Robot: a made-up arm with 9 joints. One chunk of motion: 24 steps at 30 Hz.
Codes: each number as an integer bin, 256 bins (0 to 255) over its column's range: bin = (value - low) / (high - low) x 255, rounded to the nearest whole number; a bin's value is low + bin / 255 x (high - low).
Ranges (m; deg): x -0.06..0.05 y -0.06..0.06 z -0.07..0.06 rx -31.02..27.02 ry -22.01..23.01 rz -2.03..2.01
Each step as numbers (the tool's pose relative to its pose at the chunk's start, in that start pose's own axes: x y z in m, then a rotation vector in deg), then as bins.
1 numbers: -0.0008 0.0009 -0.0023 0.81 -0.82 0.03
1 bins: 137 129 133 140 120 130
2 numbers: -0.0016 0.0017 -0.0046 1.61 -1.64 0.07
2 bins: 135 131 128 143 115 133
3 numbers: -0.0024 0.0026 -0.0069 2.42 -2.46 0.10
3 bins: 134 133 124 147 111 134
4 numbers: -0.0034 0.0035 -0.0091 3.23 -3.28 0.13
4 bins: 131 135 119 150 106 136
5 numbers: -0.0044 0.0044 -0.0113 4.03 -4.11 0.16
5 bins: 129 137 115 154 101 138
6 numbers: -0.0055 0.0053 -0.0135 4.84 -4.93 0.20
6 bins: 126 139 111 158 97 141
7 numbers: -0.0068 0.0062 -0.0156 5.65 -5.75 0.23
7 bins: 123 141 107 161 92 143
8 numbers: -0.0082 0.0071 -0.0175 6.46 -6.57 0.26
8 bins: 120 143 103 165 87 145
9 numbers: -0.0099 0.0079 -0.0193 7.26 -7.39 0.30
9 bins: 116 144 99 168 83 147
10 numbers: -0.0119 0.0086 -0.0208 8.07 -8.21 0.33
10 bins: 112 146 97 172 78 149
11 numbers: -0.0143 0.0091 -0.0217 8.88 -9.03 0.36
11 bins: 106 147 95 175 74 151
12 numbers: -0.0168 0.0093 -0.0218 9.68 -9.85 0.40
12 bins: 100 147 95 179 69 153
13 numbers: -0.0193 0.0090 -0.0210 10.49 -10.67 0.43
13 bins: 94 147 96 182 64 155
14 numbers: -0.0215 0.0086 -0.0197 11.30 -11.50 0.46
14 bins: 89 146 99 186 60 157
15 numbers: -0.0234 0.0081 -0.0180 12.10 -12.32 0.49
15 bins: 85 145 102 189 55 159
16 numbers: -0.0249 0.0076 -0.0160 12.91 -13.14 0.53
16 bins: 81 144 106 193 50 162
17 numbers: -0.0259 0.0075 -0.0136 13.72 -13.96 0.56
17 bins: 79 143 111 197 46 163
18 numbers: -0.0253 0.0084 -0.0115 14.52 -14.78 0.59
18 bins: 80 145 115 200 41 165
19 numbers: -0.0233 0.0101 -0.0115 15.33 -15.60 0.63
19 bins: 85 149 115 204 36 168
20 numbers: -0.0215 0.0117 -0.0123 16.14 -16.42 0.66
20 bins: 89 152 113 207 32 170
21 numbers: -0.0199 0.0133 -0.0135 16.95 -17.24 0.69
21 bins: 93 156 111 211 27 172
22 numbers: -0.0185 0.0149 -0.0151 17.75 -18.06 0.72
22 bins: 96 159 108 214 22 174
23 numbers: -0.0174 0.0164 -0.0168 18.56 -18.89 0.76
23 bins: 99 162 104 218 18 176
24 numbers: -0.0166 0.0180 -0.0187 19.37 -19.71 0.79
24 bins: 101 166 101 221 13 178
